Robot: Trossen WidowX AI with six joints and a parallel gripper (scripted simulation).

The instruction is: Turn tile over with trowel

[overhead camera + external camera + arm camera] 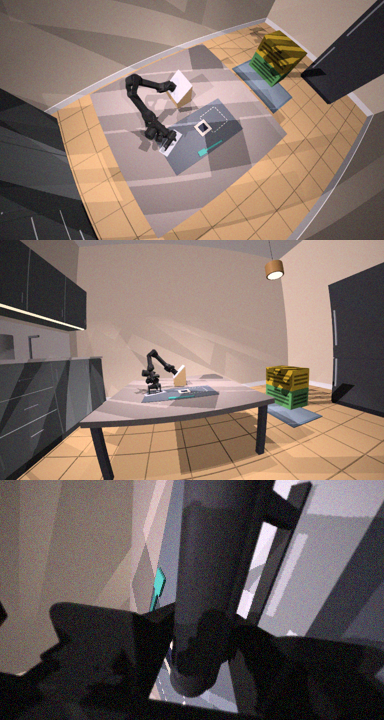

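My gripper tip is 200 mm to the right of the grey mat, 70 mm above it and 60 mm short of it. The rest, counted from my gripper tip: tile 240 mm to the left, 50 mm ahead, 40 mm below; teal trowel 200 mm ahead, 160 mm to the left, 50 mm below.
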